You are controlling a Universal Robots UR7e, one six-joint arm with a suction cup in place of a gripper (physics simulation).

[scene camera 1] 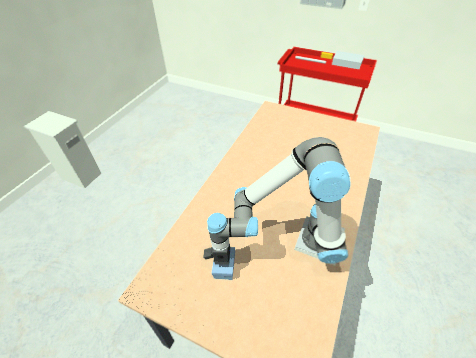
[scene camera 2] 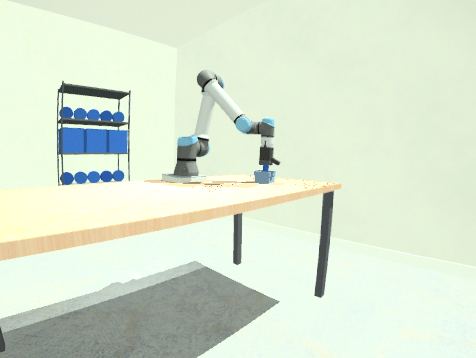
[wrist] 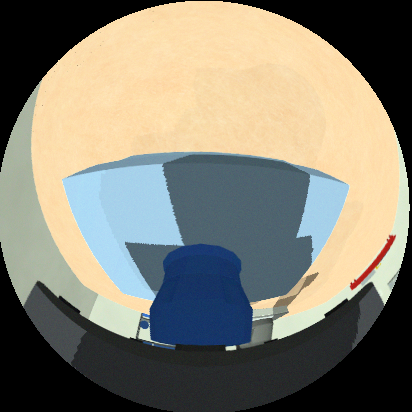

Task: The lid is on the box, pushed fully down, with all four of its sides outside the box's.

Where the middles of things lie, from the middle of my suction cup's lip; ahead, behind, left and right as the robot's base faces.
My suction cup is 2 cm above the light blue lid [wrist: 276,216].
